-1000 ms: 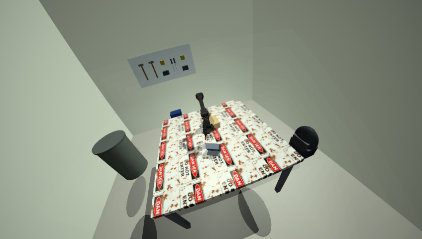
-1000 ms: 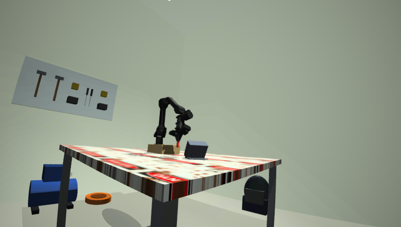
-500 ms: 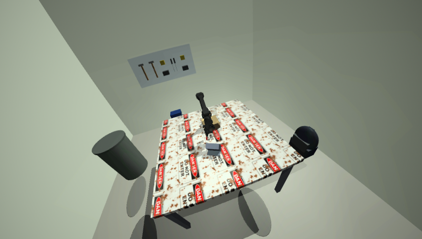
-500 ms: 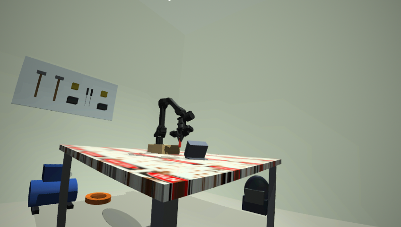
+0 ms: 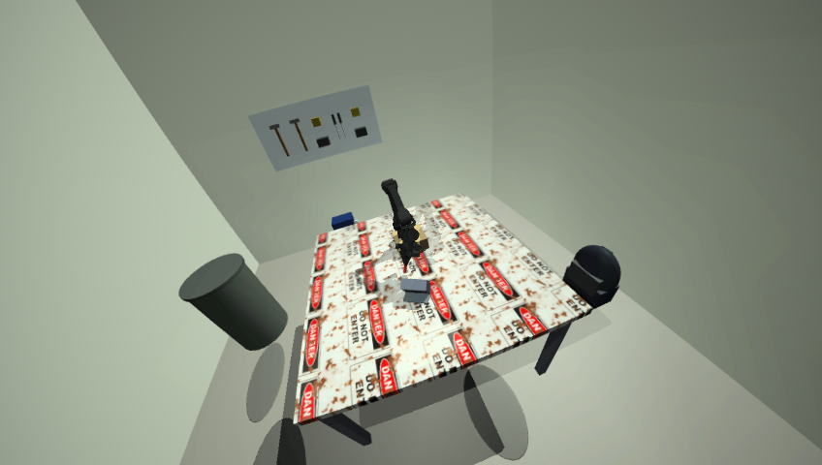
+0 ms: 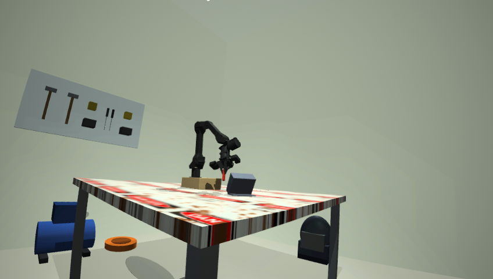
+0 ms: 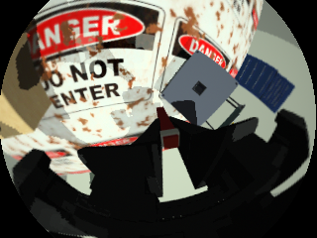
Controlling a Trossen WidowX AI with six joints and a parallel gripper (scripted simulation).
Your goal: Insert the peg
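The grey sloped panel lies 110 mm ahead of my gripper tip, 30 mm to the left of it and 50 mm below it. Round my gripper tip: red peg (10 mm behind, 10 mm to the left, 10 mm above).
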